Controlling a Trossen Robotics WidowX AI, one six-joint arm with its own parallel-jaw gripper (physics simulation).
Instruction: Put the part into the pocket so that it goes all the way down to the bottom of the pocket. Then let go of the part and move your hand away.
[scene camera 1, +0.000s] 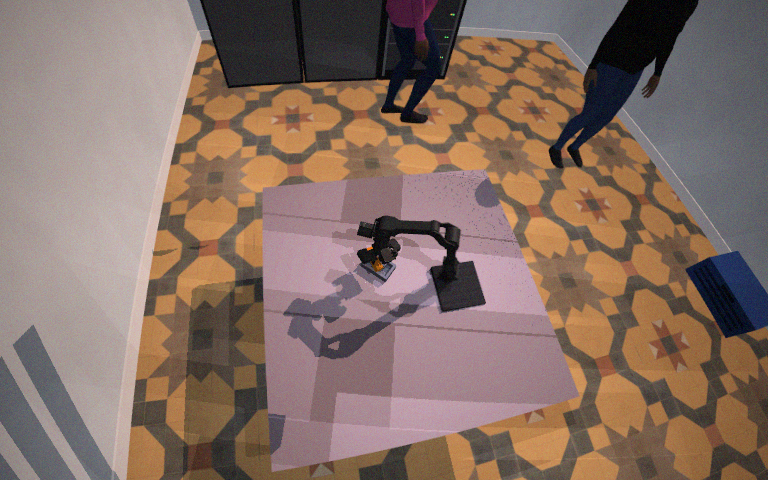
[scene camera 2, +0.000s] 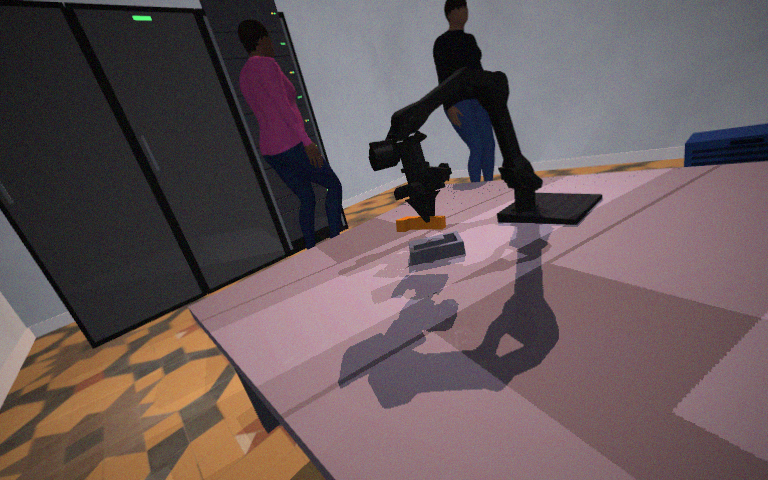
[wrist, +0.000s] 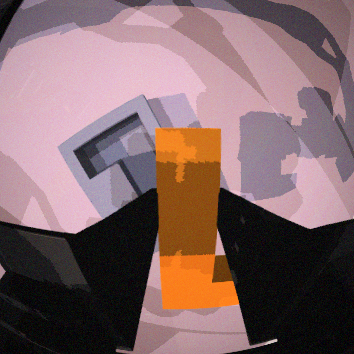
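Pixels of known places: gripper, fingertip midpoint: (scene camera 1: 376, 262) (scene camera 2: 430, 221) (wrist: 186, 195); arm's base, origin of the base link: (scene camera 1: 448, 275) (scene camera 2: 525, 207).
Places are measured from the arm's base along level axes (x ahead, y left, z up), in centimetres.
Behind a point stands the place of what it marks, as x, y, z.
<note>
The orange part (scene camera 1: 378, 264) {31.4, -12.6, 9.0} (scene camera 2: 434, 221) {33.1, -12.2, 8.3} (wrist: 189, 210) {31.8, -14.4, 9.1} is a long bar with a short foot at one end. My gripper (scene camera 2: 427, 218) {31.8, -14.1, 8.0} (wrist: 186, 195) {31.8, -14.1, 8.0} is shut on its middle and holds it level above the table. The grey block with the pocket (scene camera 1: 386, 273) {26.8, -11.4, -1.9} (scene camera 2: 438, 254) {32.8, -13.2, -0.9} (wrist: 131, 104) {28.0, -8.7, 1.2} sits on the table below the part. In the wrist view the block is turned relative to the part, and the pocket's near end is hidden by the part and the left finger. In scene camera 2 a gap shows between part and block.
The arm's black base plate (scene camera 1: 459, 291) {-1.8, 8.9, -0.5} (scene camera 2: 560, 209) {2.0, 9.8, -0.6} stands on the pink table (scene camera 1: 470, 367) {8.8, 41.1, -2.4} (scene camera 2: 651, 237) {18.3, 29.0, -2.4}, right of the block. Two people, dark cabinets (scene camera 1: 260, 45) (scene camera 2: 130, 169) and a blue box (scene camera 1: 730, 294) (scene camera 2: 727, 144) are beyond the table. The arm's shadow lies across the table.
</note>
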